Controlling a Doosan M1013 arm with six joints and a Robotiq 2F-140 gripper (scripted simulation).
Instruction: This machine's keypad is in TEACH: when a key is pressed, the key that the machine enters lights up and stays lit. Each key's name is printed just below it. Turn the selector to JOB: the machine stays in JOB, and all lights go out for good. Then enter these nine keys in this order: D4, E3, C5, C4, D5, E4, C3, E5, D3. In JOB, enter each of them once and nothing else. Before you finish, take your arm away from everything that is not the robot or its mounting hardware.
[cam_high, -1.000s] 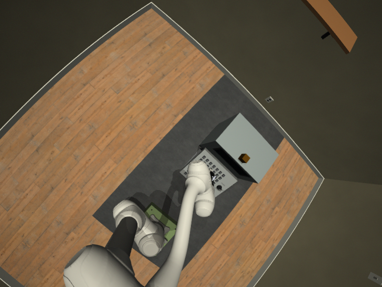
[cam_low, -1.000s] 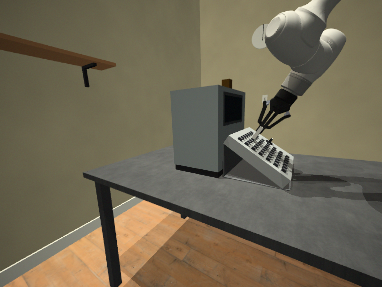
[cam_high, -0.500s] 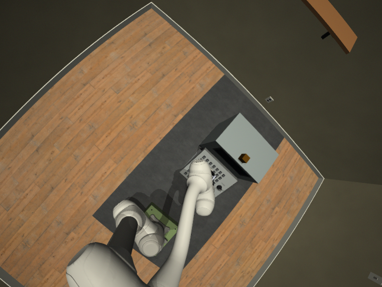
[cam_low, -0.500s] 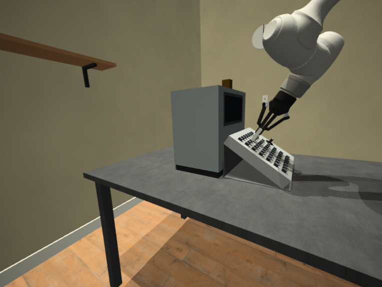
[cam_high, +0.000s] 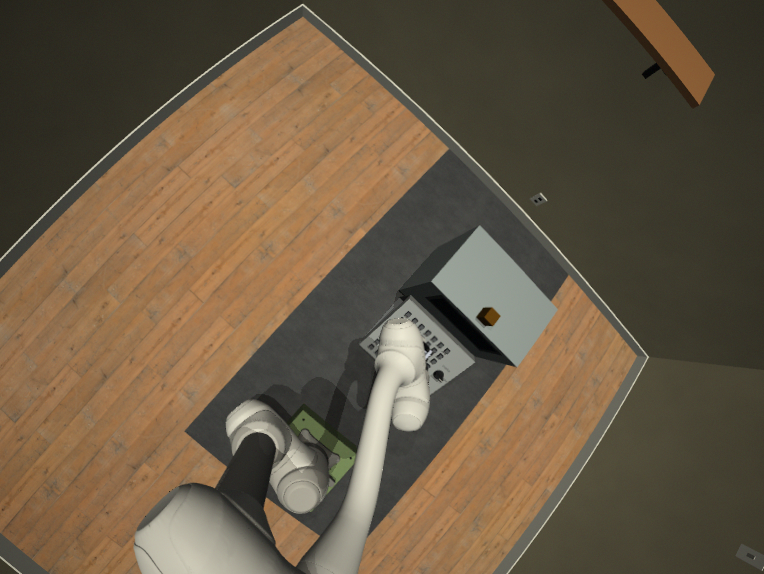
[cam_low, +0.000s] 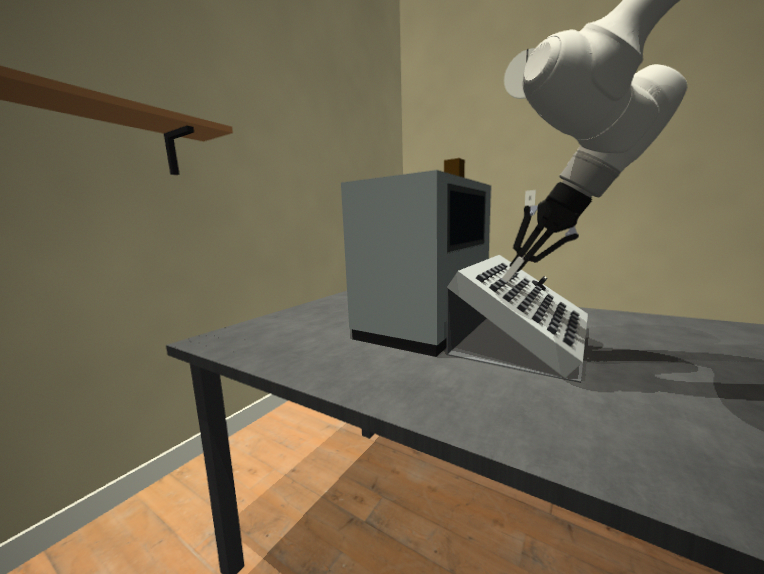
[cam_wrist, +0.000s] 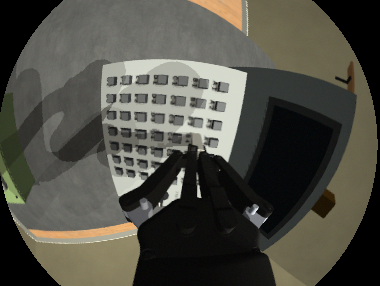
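My gripper is now 8 cm above the key E4 and 7 cm past it. From my hand the other things lie so: keypad 10 cm below, 5 cm to the right, 1 cm behind; then black selector knob 17 cm to the right, 5 cm below, 4 cm behind.
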